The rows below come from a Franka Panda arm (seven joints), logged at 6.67 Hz.
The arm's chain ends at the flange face. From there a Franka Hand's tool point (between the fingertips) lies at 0.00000 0.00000 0.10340 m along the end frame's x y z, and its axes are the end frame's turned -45 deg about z.
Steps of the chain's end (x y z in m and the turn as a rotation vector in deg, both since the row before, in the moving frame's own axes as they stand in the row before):
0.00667 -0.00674 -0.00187 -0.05 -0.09 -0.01
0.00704 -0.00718 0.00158 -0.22 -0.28 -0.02
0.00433 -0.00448 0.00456 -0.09 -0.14 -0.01
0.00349 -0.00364 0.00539 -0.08 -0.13 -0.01
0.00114 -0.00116 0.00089 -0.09 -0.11 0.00
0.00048 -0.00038 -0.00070 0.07 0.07 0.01
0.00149 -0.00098 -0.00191 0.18 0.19 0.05
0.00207 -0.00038 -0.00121 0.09 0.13 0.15
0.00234 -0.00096 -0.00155 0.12 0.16 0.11
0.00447 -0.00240 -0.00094 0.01 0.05 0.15
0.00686 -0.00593 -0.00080 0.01 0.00 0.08
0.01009 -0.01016 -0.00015 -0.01 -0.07 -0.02
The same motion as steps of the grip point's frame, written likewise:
0.00930 -0.00010 -0.00187 0.03 -0.10 -0.01
0.00942 -0.00018 0.00158 0.04 -0.35 -0.02
0.00594 -0.00017 0.00456 0.04 -0.16 -0.01
0.00477 -0.00017 0.00539 0.04 -0.15 -0.01
0.00137 -0.00004 0.00089 0.01 -0.14 0.00
0.00079 0.00007 -0.00070 0.00 0.10 0.01
0.00222 0.00037 -0.00191 -0.01 0.26 0.05
0.00201 0.00125 -0.00121 -0.03 0.16 0.15
0.00269 0.00103 -0.00155 -0.03 0.20 0.11
0.00493 0.00151 -0.00094 -0.03 0.04 0.15
0.00906 0.00064 -0.00080 0.01 0.01 0.08
0.01422 -0.00013 -0.00015 0.04 -0.06 -0.02

